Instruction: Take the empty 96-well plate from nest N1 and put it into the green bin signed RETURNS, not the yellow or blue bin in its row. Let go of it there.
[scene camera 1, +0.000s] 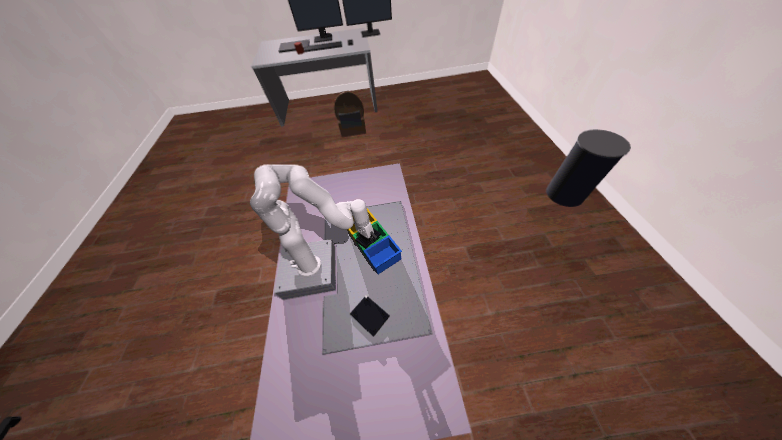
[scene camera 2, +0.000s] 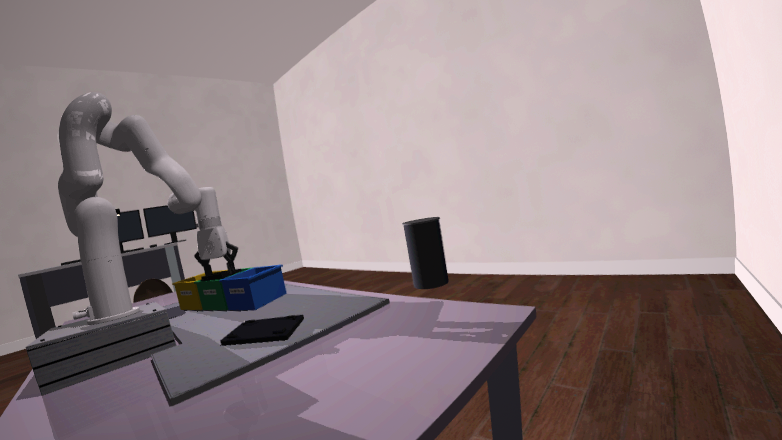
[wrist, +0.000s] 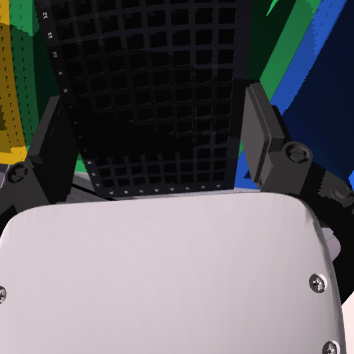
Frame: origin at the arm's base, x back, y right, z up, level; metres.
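Seen in the pictures: gripper, fingertip midpoint: (scene camera 1: 367, 237) (wrist: 154, 107); arm's base at its link origin: (scene camera 1: 309, 266) (scene camera 2: 114, 317).
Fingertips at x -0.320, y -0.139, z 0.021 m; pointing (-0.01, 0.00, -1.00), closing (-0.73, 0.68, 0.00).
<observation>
Pixels of each thing's top centre, then the offset from my fingertips to it. Level surfaces: height alone.
- black 96-well plate at its top centre: (wrist: 153, 113) (scene camera 2: 221, 271) (scene camera 1: 367, 235) dx -0.004, dy -0.005, dz +0.012 m
- flat black square holder at its top centre: (scene camera 2: 262, 324) (scene camera 1: 369, 314) dx -0.001, dy +0.398, dz -0.086 m
- grey board at its surface level: dz -0.102 m
- pinkish table at its surface level: dz -0.116 m
The black 96-well plate (scene camera 1: 365, 239) (scene camera 2: 218, 274) (wrist: 150, 90) is between the fingers of my gripper (scene camera 1: 368, 238) (scene camera 2: 219, 273) (wrist: 154, 107), which is shut on its two long sides. Its empty well grid faces up in the wrist view. Plate and fingers are over the green bin (scene camera 1: 383, 232) (scene camera 2: 212, 298) (wrist: 287, 47), at about rim height; how far the plate reaches into it is hard to tell. The green bin stands between the yellow bin (scene camera 1: 371, 215) (scene camera 2: 188, 300) (wrist: 7, 100) and the blue bin (scene camera 1: 389, 264) (scene camera 2: 259, 290) (wrist: 310, 60). The bin labels are too small to read.
A flat black square holder (scene camera 1: 369, 315) (scene camera 2: 262, 330) lies on the grey board (scene camera 1: 404, 306) (scene camera 2: 328, 311), apart from the bins. The robot's base block (scene camera 1: 306, 284) (scene camera 2: 103, 350) stands beside the board on the pinkish table (scene camera 1: 382, 404) (scene camera 2: 393, 355).
</observation>
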